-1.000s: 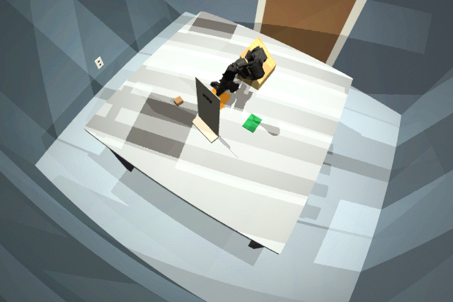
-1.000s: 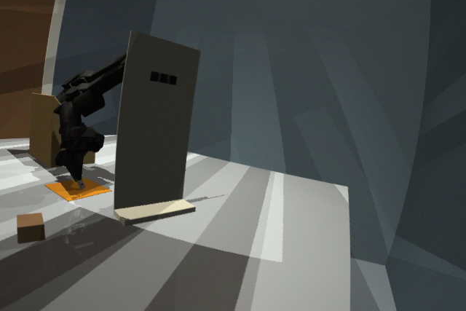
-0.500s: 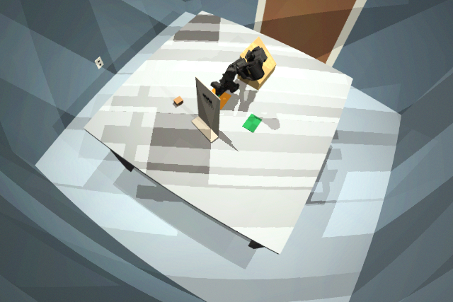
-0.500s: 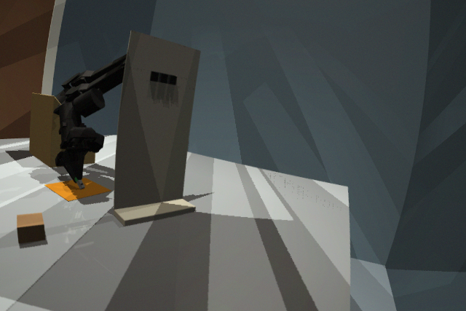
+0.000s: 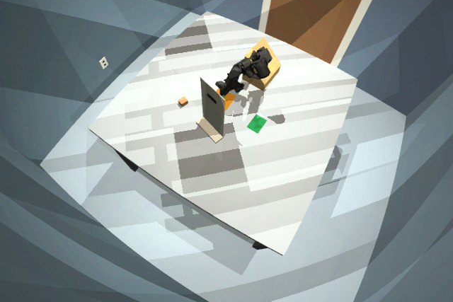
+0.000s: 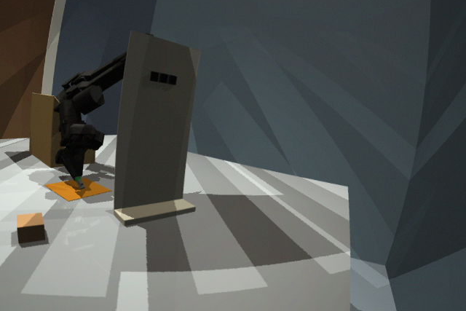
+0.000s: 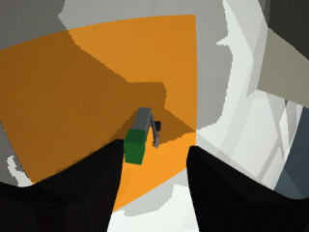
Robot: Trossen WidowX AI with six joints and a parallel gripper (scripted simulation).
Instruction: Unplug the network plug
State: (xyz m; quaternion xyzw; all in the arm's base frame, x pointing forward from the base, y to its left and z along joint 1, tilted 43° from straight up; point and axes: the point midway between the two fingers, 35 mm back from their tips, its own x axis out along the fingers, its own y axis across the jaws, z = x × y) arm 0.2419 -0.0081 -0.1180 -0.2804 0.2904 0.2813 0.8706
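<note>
The network plug lies 1 cm below my gripper tip. The rest, counted from my gripper tip: grey panel: 20 cm ahead, 14 cm above, 3 cm to the left; then orange square: 3 cm below.
</note>
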